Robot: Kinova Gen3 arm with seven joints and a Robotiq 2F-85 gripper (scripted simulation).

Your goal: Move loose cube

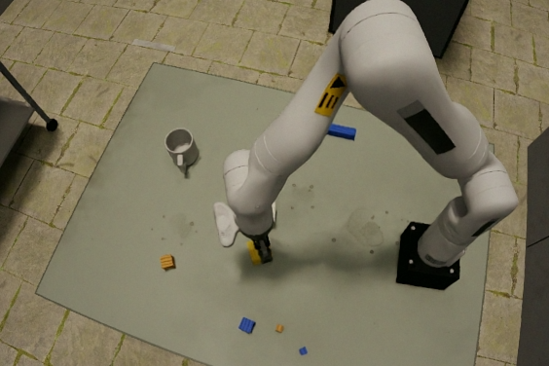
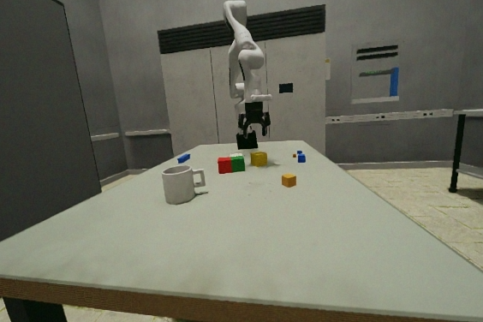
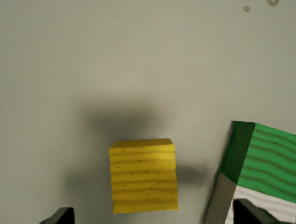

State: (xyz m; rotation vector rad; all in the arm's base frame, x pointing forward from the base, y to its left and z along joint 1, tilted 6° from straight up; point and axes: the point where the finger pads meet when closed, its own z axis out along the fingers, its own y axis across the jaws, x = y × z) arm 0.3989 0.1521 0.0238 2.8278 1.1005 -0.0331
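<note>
The yellow cube is 1 cm to the left of my hand and 10 cm below it. From my hand the other things lie so: green cube: 8 cm ahead, 7 cm to the right, 10 cm below; white cube: 3 cm ahead, 9 cm to the right, 10 cm below; red cube: 10 cm ahead, 11 cm to the right, 10 cm below.
</note>
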